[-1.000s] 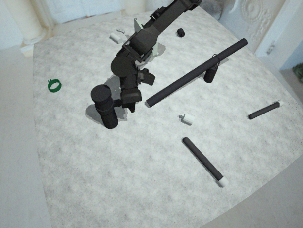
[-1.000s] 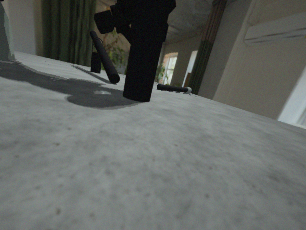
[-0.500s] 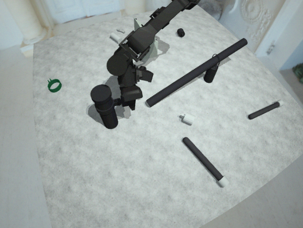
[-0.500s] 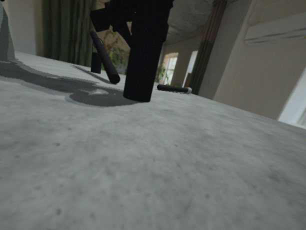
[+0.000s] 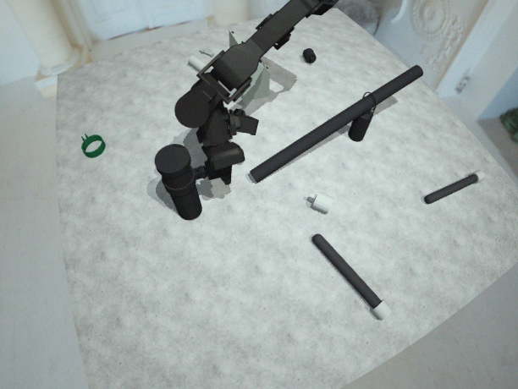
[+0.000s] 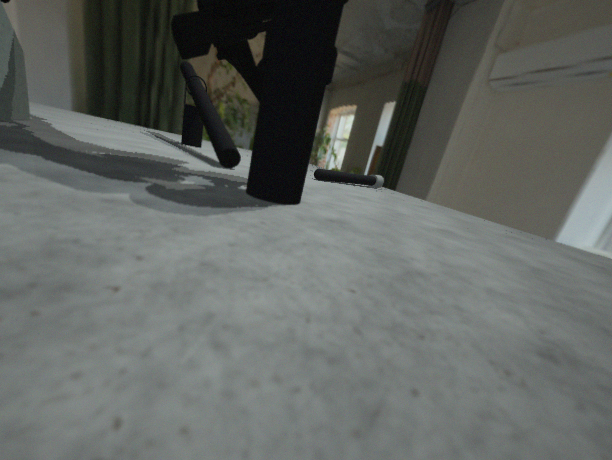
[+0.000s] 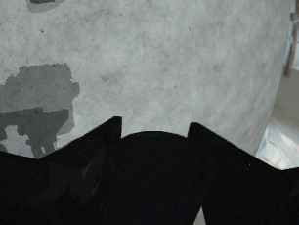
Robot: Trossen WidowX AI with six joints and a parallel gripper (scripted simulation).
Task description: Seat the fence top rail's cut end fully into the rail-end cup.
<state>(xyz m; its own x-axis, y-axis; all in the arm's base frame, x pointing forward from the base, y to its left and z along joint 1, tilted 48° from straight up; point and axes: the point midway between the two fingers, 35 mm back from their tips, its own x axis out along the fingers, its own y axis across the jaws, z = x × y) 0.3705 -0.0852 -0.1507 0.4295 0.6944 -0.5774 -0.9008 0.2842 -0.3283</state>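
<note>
My gripper tip is now 6 cm short of the white fitting, 21 cm to the right of it and 8 cm above it. The rest, counted from my gripper tip: small post (12 cm behind, 41 cm to the left); white cylinder (56 cm behind, 3 cm to the left, 9 cm below).
</note>
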